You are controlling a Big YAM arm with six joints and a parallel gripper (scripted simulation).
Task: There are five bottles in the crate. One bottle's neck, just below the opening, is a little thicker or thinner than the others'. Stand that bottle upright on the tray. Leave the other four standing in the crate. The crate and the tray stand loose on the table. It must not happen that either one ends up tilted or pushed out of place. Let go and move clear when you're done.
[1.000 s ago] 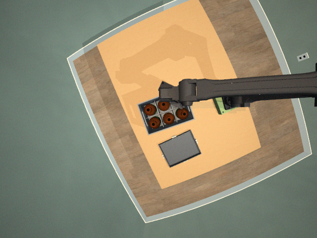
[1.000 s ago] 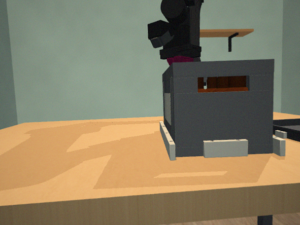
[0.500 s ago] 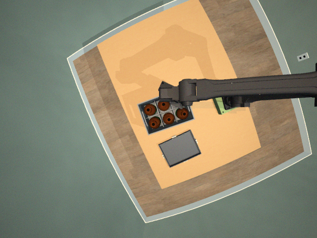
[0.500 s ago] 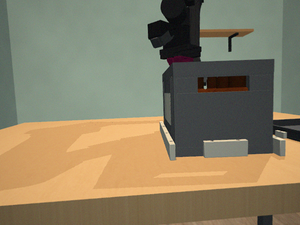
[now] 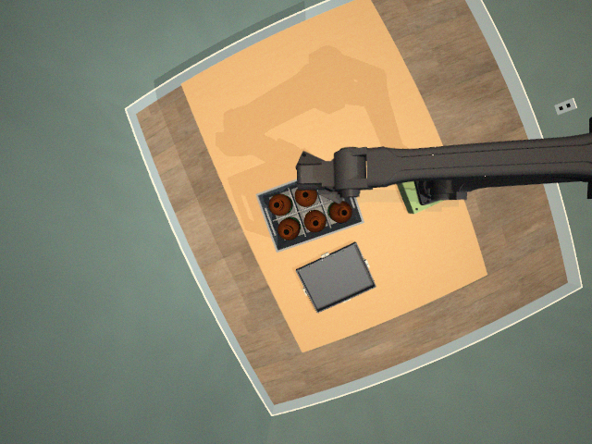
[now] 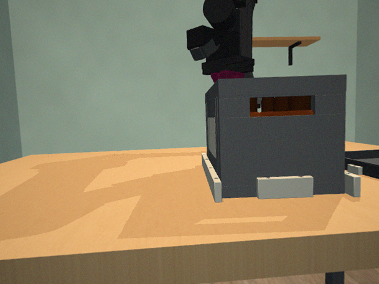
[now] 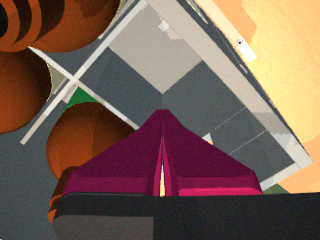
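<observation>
My hand is 9 cm short of the dark grey crate, 7 cm above it and 5 cm to the right of it. The rest, counted from my hand: grey tray: 33 cm to the left, 14 cm below, 7 cm ahead.
</observation>
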